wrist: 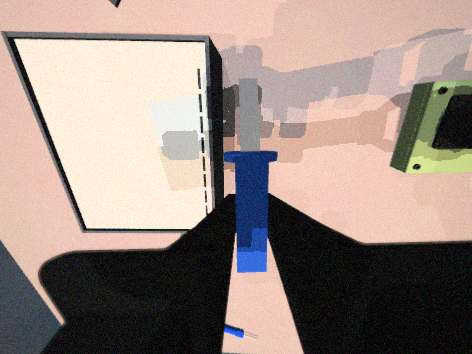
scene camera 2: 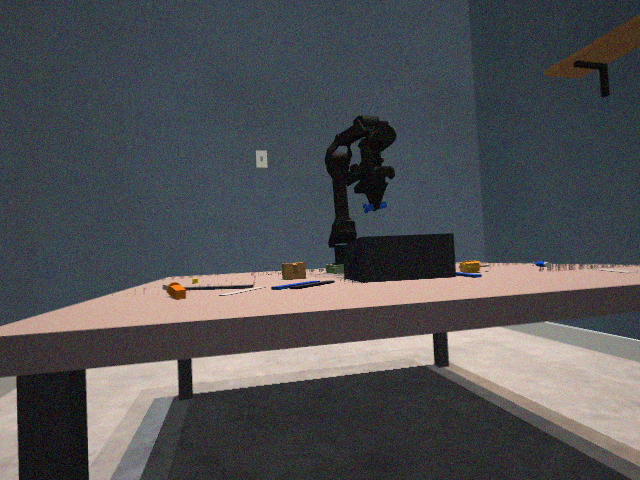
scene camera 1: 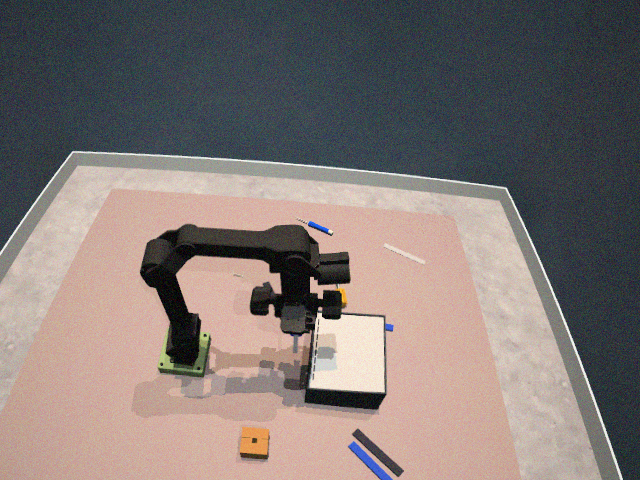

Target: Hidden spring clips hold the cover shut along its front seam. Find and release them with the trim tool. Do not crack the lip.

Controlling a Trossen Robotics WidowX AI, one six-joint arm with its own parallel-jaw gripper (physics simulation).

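Seen in the pictures: gripper, between the fingertips: (wrist: 248, 200) (scene camera 2: 375, 210); arm's base, origin of its link: (wrist: 467, 122) (scene camera 2: 343, 263) (scene camera 1: 184, 353).
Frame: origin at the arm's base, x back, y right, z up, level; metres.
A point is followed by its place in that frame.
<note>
The box (scene camera 1: 345, 398) {y 0.083, x -0.407, z 0.025 m} (scene camera 2: 400, 258) {y -0.004, x -0.498, z 0.019 m} has a pale cover (scene camera 1: 356, 361) {y 0.001, x -0.427, z 0.062 m} (wrist: 110, 90) {y 0.038, x -0.416, z 0.061 m} on top. A dashed dark line (wrist: 203, 135) {y -0.008, x -0.327, z 0.054 m} runs along the cover's edge on the arm-base side. My gripper (scene camera 1: 295, 332) {y -0.030, x -0.276, z 0.155 m} (scene camera 2: 375, 207) {y -0.030, x -0.276, z 0.155 m} (wrist: 248, 200) {y -0.030, x -0.276, z 0.155 m} is shut on the trim tool (scene camera 2: 382, 205) {y -0.049, x -0.283, z 0.168 m} (wrist: 251, 187) {y -0.013, x -0.276, z 0.171 m}, which has a blue handle, a crosspiece and a flat grey blade. The tool hangs above box-top height. In the wrist view the blade (wrist: 249, 112) {y 0.020, x -0.277, z 0.151 m} shows just beside the dashed-line side, over the table. No contact with the box shows. The clips themselves do not show.
The green arm base (scene camera 1: 180, 369) {y 0.046, x 0.000, z -0.001 m} (wrist: 407, 135) {y -0.018, x -0.054, z -0.015 m} stands beyond the dashed-line side. An orange block (scene camera 1: 254, 443) {y 0.211, x -0.209, z 0.016 m} (scene camera 2: 293, 270) {y 0.207, x -0.235, z -0.005 m}, a blue strip (scene camera 1: 369, 460) {y 0.218, x -0.474, z -0.023 m} and a dark strip (scene camera 1: 377, 452) {y 0.197, x -0.494, z -0.025 m} lie near the box. A yellow-orange object (scene camera 1: 342, 297) {y -0.232, x -0.397, z 0.002 m} (scene camera 2: 469, 266) {y -0.229, x -0.412, z -0.012 m}, a blue-handled tool (scene camera 1: 320, 227) {y -0.526, x -0.321, z -0.017 m} and a white strip (scene camera 1: 404, 253) {y -0.459, x -0.606, z -0.028 m} lie farther back.
</note>
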